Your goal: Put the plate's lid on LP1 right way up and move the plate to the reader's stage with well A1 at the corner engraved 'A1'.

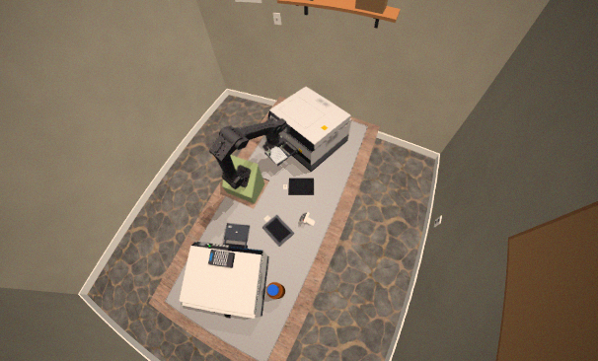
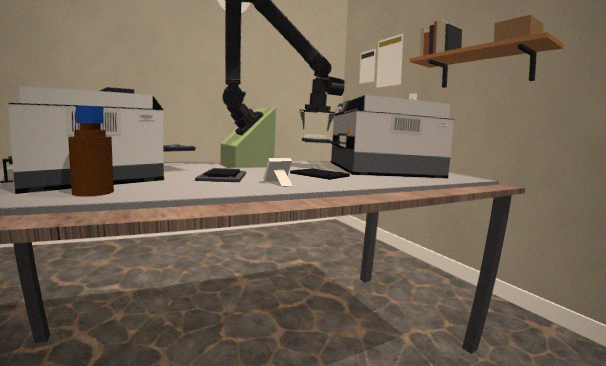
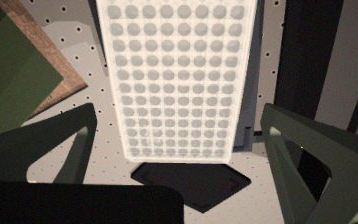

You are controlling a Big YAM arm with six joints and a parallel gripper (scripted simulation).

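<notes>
Right now the lidded white well plate is 3 cm below my hand. Also, from my hand: black pad (22 cm ahead, 9 cm to the right, 15 cm below); then dark lid (22 cm ahead, 42 cm to the right, 14 cm below); then grey pad (22 cm ahead, 42 cm to the right, 15 cm below).
</notes>
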